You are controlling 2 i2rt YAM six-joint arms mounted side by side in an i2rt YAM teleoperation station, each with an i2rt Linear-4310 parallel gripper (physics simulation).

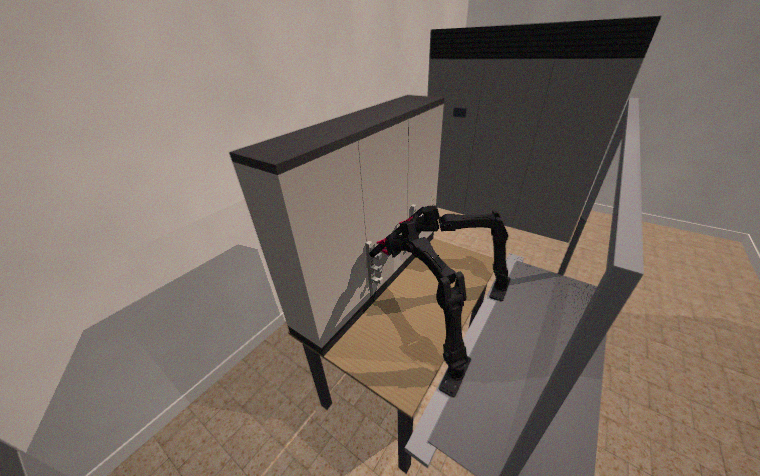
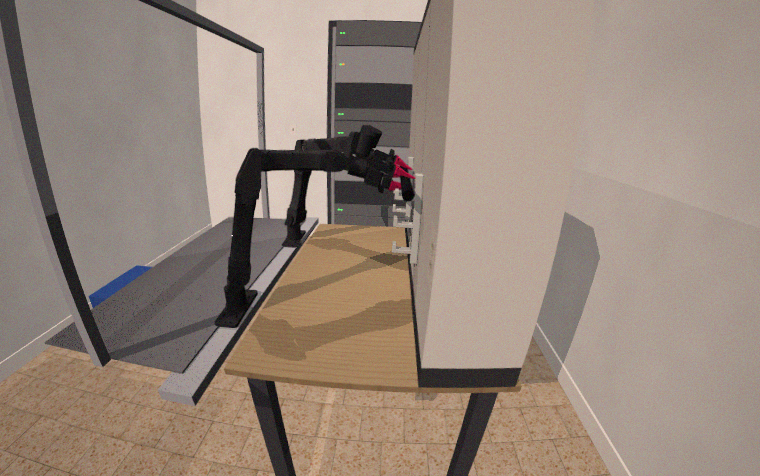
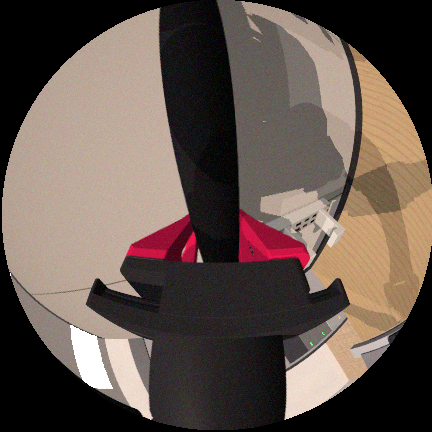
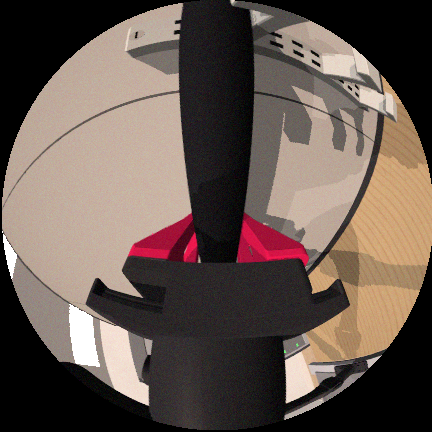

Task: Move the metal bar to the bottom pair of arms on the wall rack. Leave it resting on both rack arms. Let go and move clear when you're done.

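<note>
The black metal bar [image 1: 374,251] [image 2: 407,190] [image 3: 202,100] [image 4: 217,110] is roughly horizontal along the wall rack, at the height of its upper part. The rack has two pale uprights, the left one [image 1: 369,271] and the right one [image 2: 417,224], with short hooked arms. A bottom rack arm [image 2: 402,248] shows no bar on it. My left gripper [image 1: 382,246] [image 3: 217,214] is shut on the bar near its left part. My right gripper [image 2: 404,176] [image 4: 217,214] is shut on it farther right. Whether the bar still touches the top rack arms is hidden.
The rack is mounted on a pale cabinet [image 1: 325,224] [image 2: 487,196] at the back of the wooden table [image 1: 403,330] [image 2: 336,313]. Other hooked rack arms stick out below the bar. A grey rail [image 2: 185,386] carries both arm bases at the table's front.
</note>
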